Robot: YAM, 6 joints.
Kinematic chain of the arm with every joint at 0, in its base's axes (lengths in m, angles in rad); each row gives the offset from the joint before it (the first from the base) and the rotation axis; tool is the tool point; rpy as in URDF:
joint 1: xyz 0 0 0.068 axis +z
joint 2: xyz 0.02 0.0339 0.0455 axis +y
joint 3: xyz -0.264 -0.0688 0 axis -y
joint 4: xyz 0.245 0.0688 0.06 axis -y
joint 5: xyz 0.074 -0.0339 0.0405 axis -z
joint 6: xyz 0.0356 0 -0.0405 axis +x
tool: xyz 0 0 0 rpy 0 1.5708 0
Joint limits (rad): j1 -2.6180..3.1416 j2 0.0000..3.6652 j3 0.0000..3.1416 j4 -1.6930..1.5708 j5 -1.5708..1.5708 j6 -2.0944..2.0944
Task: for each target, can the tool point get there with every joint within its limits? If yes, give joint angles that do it. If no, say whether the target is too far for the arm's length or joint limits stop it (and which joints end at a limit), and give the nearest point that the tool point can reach.
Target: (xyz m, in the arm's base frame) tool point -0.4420 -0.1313 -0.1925
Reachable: no: joint limits stop it (at a limit: joint 1) | nearest point -0.4062 -0.1934 -0.1925 | short by 0.072 m
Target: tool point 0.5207 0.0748 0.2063
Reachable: yes | joints 0.1136 2.7000 2.7916 -1.3893 -0.4445 -0.7118
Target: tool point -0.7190 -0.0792 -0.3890
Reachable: no: too far | nearest point -0.5318 -0.0099 -0.2415 | short by 0.248 m
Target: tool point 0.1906 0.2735 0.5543
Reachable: yes | joints -2.0813 0.6355 2.2083 1.1066 -1.1654 0.4688
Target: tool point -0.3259 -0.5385 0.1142
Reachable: yes | joints -2.1083 2.8923 2.4003 0.4779 0.1192 -0.9654
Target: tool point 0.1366 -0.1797 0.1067
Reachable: yes | joints -0.8131 1.6583 0.6792 -0.6431 0.7510 -0.7247
